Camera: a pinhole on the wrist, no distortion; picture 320 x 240 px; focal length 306.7 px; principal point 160.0 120.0 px. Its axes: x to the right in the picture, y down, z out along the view. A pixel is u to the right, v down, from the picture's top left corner.
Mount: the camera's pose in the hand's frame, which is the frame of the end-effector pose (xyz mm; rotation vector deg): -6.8 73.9 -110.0 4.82 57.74 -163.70
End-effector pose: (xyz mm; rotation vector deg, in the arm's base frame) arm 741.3 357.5 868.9 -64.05 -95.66 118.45
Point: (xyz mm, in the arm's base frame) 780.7 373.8 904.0
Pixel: 225.1 196.8
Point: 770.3 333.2 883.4
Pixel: 230.8 83.7
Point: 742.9 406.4 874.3
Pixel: 74.1 200.6
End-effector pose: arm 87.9 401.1 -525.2 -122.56 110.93 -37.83
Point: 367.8 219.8 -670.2
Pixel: 36.0 95.4
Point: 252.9 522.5 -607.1
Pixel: 273.0 116.6
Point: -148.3 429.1 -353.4
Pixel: behind the camera
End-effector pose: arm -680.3 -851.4 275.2 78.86 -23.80 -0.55
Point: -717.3 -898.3 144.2
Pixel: 231.6 191.0
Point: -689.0 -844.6 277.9
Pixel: 156.4 85.9
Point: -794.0 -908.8 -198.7
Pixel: outside the picture
